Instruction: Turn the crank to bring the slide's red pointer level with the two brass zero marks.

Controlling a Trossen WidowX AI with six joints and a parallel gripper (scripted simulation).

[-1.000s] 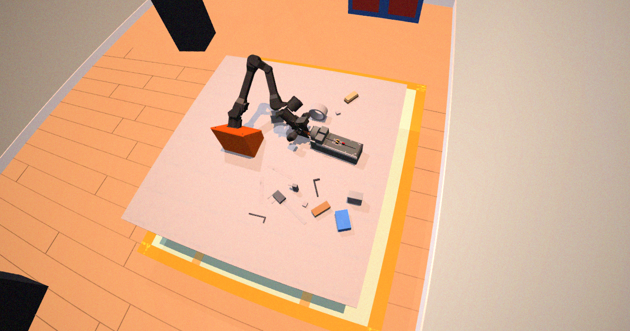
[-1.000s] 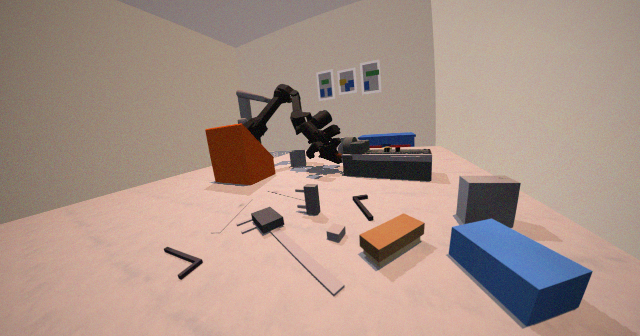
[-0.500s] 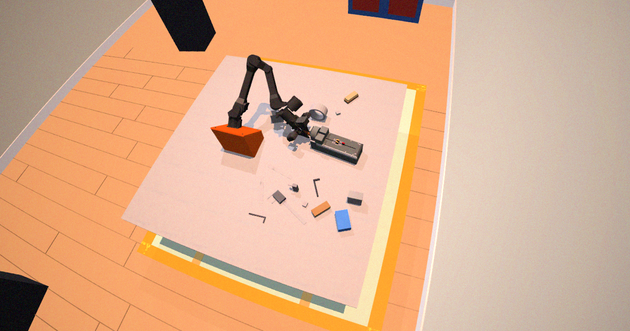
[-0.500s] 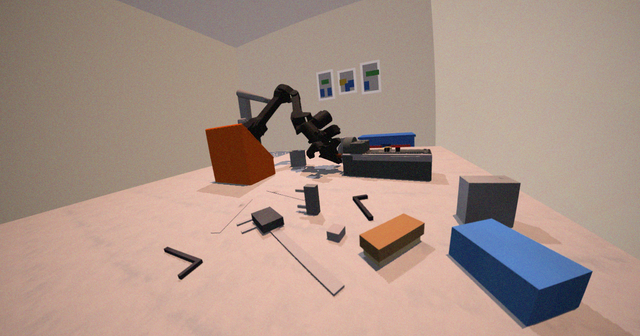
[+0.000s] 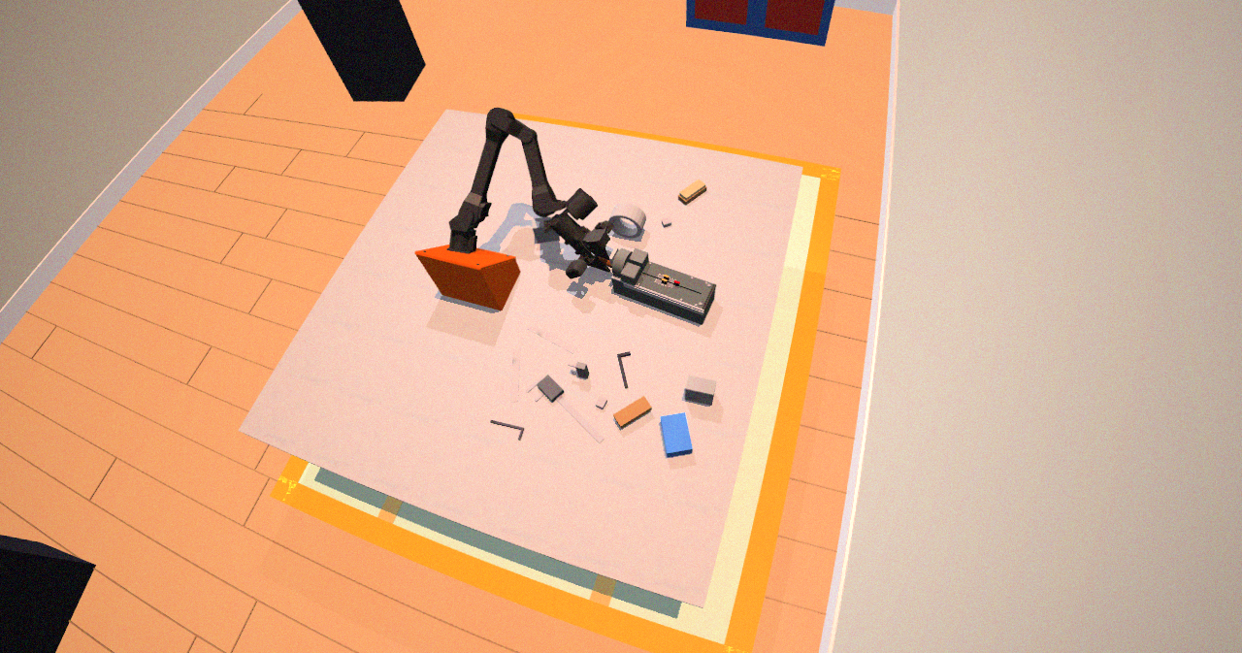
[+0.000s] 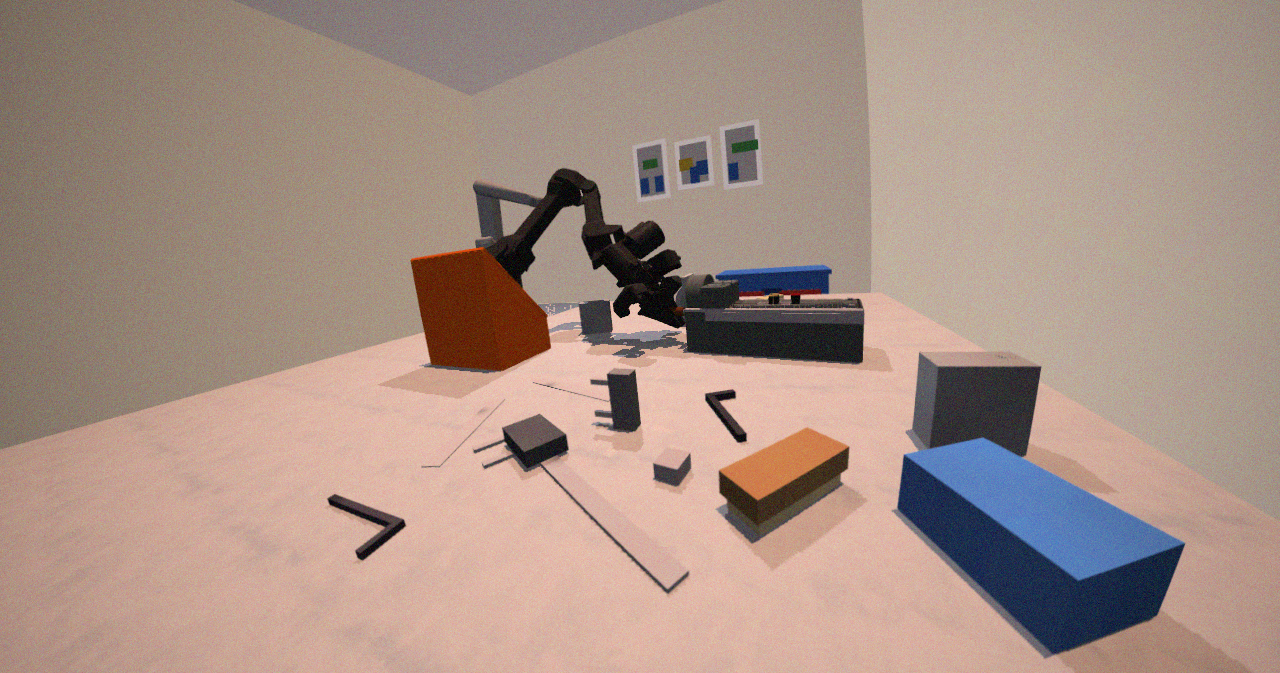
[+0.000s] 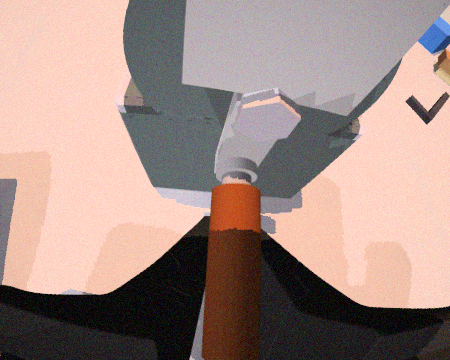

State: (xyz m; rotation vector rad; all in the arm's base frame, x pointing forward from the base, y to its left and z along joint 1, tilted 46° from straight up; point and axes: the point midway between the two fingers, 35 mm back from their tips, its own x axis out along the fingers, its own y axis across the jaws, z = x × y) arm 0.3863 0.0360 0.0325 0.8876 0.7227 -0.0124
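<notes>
My gripper tip is now 3 cm below the crank handle, 2 cm past it and 1 cm to the right of it. The rest, counted from my gripper tip: red pointer (19 cm ahead, 5 cm to the right, 5 cm above); then blue block (44 cm to the right, 24 cm ahead, 1 cm below).
</notes>
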